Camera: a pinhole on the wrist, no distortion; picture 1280 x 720 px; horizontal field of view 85.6 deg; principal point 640.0 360.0 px. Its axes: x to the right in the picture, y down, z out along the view. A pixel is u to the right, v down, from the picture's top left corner.
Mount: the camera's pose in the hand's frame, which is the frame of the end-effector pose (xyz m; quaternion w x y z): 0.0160 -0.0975 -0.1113 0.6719 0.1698 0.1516 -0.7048
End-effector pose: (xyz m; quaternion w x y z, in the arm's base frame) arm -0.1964 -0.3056 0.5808 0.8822 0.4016 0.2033 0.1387
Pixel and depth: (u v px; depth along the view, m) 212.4 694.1 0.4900
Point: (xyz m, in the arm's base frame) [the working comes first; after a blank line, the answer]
In the camera's frame: -0.3032 0.2369 0.4900

0.2440 -0.5434 0.7549
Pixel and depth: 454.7 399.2 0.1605
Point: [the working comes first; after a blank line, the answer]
In the camera's frame: -0.0430 0.0091 0.1605

-0.1429 -0.4141 0.5067
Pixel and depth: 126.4 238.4 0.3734
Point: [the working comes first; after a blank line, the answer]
In the camera's frame: -0.2775 -0.0657 0.3734

-0.0789 -0.5588 0.7910
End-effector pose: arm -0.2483 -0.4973 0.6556 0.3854 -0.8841 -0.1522 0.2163
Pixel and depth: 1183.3 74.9 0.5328
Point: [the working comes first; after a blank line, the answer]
In the camera's frame: 0.4188 -0.2198 0.5328

-0.6139 -0.0346 1.1314
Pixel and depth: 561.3 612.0 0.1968
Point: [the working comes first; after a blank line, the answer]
In the camera's frame: -0.0224 0.0718 0.1968

-0.2334 -0.3046 0.7132
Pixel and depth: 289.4 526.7 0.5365
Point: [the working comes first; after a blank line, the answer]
In the camera's frame: -0.2722 0.1294 0.5365

-0.3865 -0.0708 0.3923
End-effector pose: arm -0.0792 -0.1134 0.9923 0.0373 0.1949 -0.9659 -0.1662
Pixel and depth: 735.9 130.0 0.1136
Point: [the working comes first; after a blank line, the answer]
In the camera's frame: 0.0158 -0.0378 0.1136

0.0057 -0.2472 0.9545
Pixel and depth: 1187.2 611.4 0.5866
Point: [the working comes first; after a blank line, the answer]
In the camera's frame: 0.4644 0.2134 0.5866

0.0022 -0.8031 0.5312
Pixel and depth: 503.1 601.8 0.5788
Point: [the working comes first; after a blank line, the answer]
In the camera's frame: -0.1146 0.2025 0.5788

-0.2335 -0.2773 0.4717
